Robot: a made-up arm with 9 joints. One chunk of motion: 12 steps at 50 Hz.
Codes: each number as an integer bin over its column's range. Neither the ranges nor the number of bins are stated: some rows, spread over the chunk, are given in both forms.
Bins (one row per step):
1: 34 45 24 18 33 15 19 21 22
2: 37 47 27 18 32 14 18 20 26
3: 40 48 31 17 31 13 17 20 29
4: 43 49 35 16 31 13 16 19 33
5: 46 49 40 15 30 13 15 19 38
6: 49 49 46 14 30 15 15 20 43
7: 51 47 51 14 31 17 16 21 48
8: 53 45 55 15 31 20 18 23 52
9: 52 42 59 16 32 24 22 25 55
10: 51 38 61 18 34 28 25 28 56
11: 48 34 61 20 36 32 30 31 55
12: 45 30 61 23 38 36 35 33 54
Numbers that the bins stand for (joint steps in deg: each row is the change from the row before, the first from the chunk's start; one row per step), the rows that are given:
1: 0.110 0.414 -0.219 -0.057 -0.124 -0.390 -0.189 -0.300 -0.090
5: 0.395 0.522 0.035 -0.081 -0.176 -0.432 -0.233 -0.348 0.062
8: 0.562 0.414 0.273 -0.081 -0.159 -0.287 -0.200 -0.252 0.195
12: 0.371 0.010 0.368 -0.017 -0.037 0.043 -0.011 -0.014 0.214
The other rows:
2: 0.181 0.468 -0.171 -0.057 -0.141 -0.411 -0.200 -0.324 -0.052
3: 0.252 0.495 -0.108 -0.065 -0.159 -0.432 -0.211 -0.324 -0.024
4: 0.324 0.522 -0.044 -0.073 -0.159 -0.432 -0.222 -0.348 0.014
6: 0.467 0.522 0.130 -0.089 -0.176 -0.390 -0.233 -0.324 0.110
7: 0.514 0.468 0.210 -0.089 -0.159 -0.349 -0.222 -0.300 0.157
9: 0.538 0.333 0.337 -0.073 -0.141 -0.205 -0.156 -0.205 0.224
10: 0.514 0.225 0.368 -0.057 -0.106 -0.122 -0.122 -0.133 0.233
11: 0.443 0.117 0.368 -0.041 -0.071 -0.040 -0.067 -0.062 0.224

